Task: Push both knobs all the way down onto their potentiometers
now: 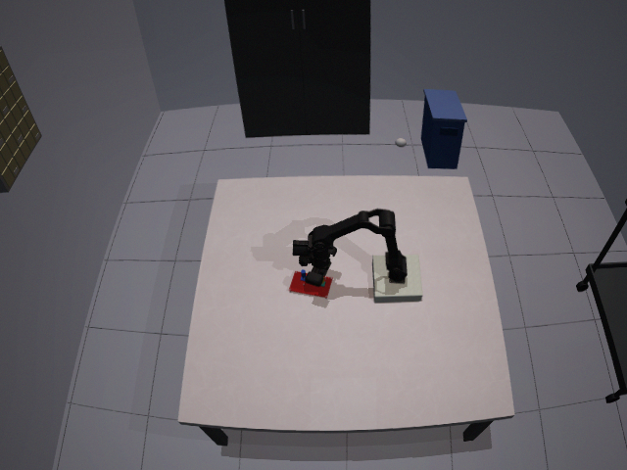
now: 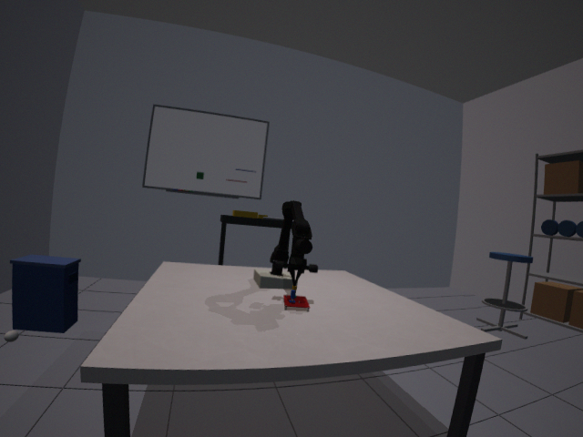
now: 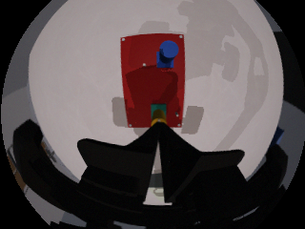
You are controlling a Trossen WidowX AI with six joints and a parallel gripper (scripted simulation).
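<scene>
Right now my gripper tip is 10 mm above the yellow knob. From my gripper tip the other things lie so: blue knob: 80 mm ahead, 20 mm to the right, 20 mm below.
</scene>
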